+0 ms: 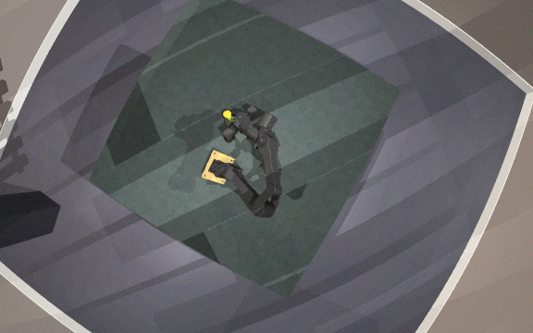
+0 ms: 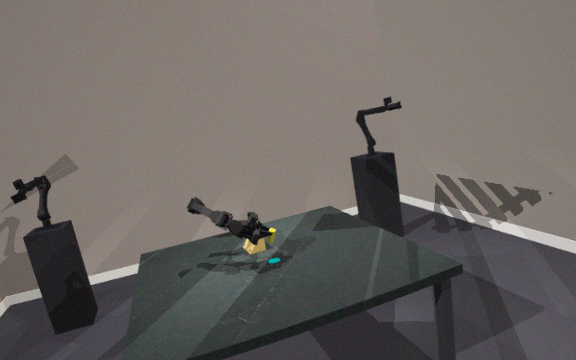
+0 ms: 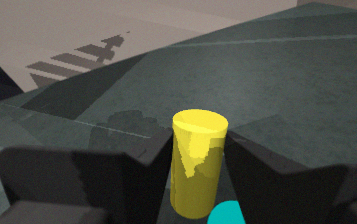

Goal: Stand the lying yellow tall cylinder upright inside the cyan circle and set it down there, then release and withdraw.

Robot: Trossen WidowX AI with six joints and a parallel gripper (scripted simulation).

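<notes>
The cyan circle lies 1 cm ahead of my gripper tip, 2 cm to the right of it and 14 cm below it. The rest, counted from my gripper tip: yellow tall cylinder 1 cm behind, 1 cm to the right, 2 cm below.
</notes>
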